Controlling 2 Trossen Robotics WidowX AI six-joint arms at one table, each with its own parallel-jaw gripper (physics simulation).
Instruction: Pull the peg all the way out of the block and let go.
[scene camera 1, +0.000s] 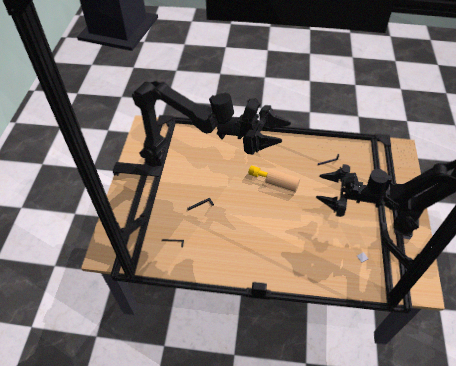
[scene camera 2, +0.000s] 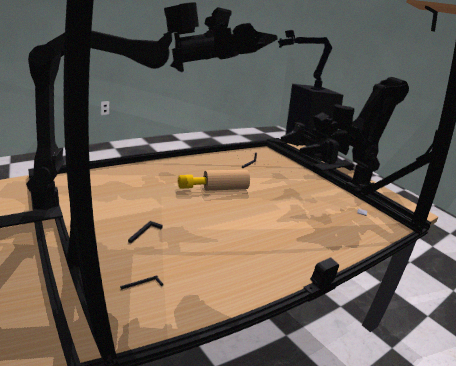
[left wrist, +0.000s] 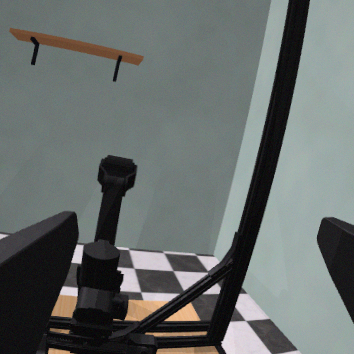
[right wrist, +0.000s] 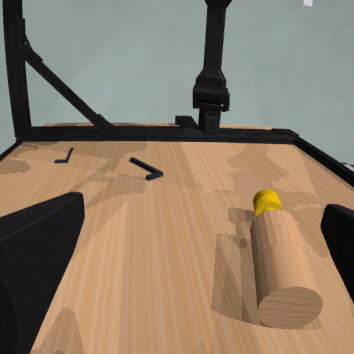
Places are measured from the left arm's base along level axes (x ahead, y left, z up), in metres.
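Pixels of known places: left gripper, fingertip midpoint: (scene camera 1: 286, 131) (scene camera 2: 268, 39) (left wrist: 202, 227); right gripper, fingertip midpoint: (scene camera 1: 317, 186) (scene camera 2: 289, 144) (right wrist: 207, 211); left arm's base, origin of the base link: (scene camera 1: 154, 162) (scene camera 2: 45, 206) (right wrist: 207, 130); right arm's base, origin of the base link: (scene camera 1: 403, 227) (scene camera 2: 361, 182).
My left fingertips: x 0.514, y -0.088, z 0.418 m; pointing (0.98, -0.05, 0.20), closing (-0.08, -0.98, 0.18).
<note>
Ahead of a thing's pixels: the offset from my left fingertips to its top centre.
A round wooden block {dx -0.002, dy +0.143, dz -0.382 m} (scene camera 1: 283, 180) (scene camera 2: 227, 179) (right wrist: 285, 265) lies on its side on the table. A yellow peg {dx -0.075, dy +0.150, dz -0.392 m} (scene camera 1: 255, 171) (scene camera 2: 186, 181) (right wrist: 267, 200) points out of the block's left end, its wide head and part of its thin shaft showing; how deep it sits inside is hidden. My left gripper (scene camera 1: 286, 132) (scene camera 2: 276, 38) (left wrist: 202, 227) is open and empty, high above the table and behind the peg. My right gripper (scene camera 1: 319, 186) (right wrist: 207, 211) is open and empty, to the right of the block and apart from it.
Black hex keys lie front left (scene camera 1: 201, 204) (scene camera 2: 145, 231), (scene camera 1: 173, 241) (scene camera 2: 142, 283) and back right (scene camera 1: 329, 160) (scene camera 2: 250, 160). A small grey piece {dx +0.337, dy -0.084, dz -0.434 m} (scene camera 1: 362, 257) (scene camera 2: 362, 212) lies front right. A black frame (scene camera 1: 200, 286) borders the table, with tall posts (scene camera 1: 75, 135) at the sides.
</note>
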